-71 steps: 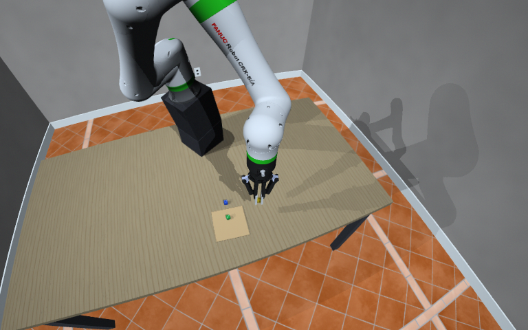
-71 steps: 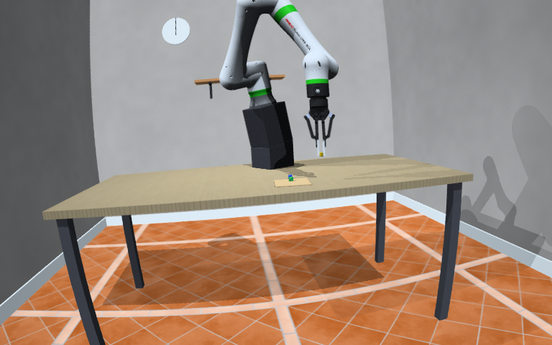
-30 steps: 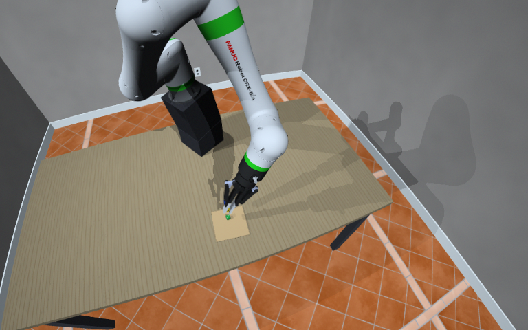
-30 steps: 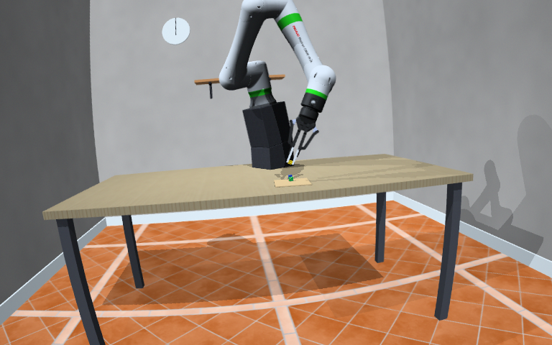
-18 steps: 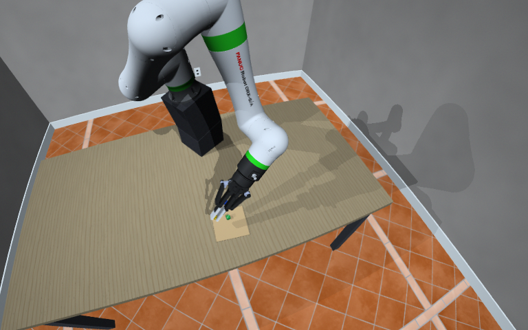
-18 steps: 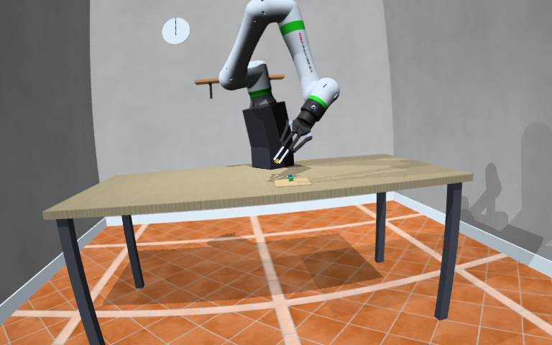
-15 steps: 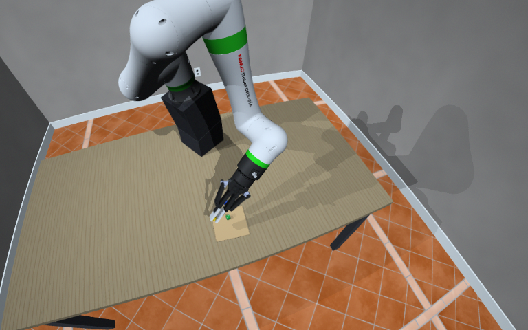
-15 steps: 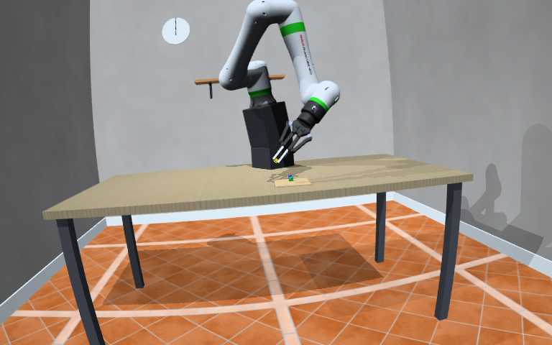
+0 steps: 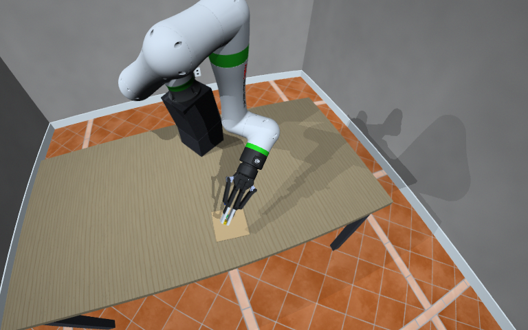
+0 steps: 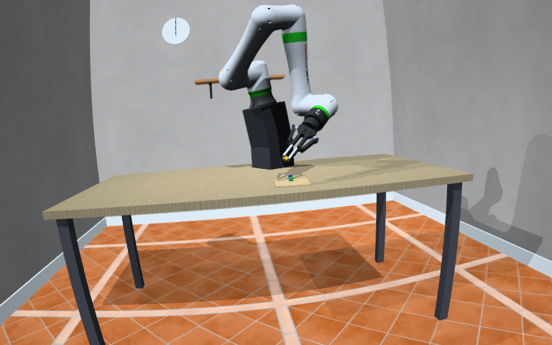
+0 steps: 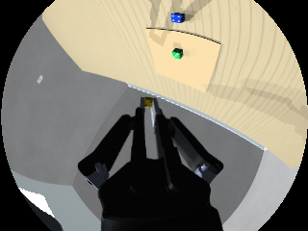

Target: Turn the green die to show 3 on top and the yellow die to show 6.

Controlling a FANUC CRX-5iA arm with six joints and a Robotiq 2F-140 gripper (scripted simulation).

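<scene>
Now: the yellow die 10 mm ahead of my hand, 20 mm to the right of it and 20 mm below it. Also, from my hand: tan mat (20 mm behind, 120 mm below); then blue die (120 mm behind, 10 mm to the left, 120 mm below); then green die (50 mm behind, 110 mm below).
</scene>
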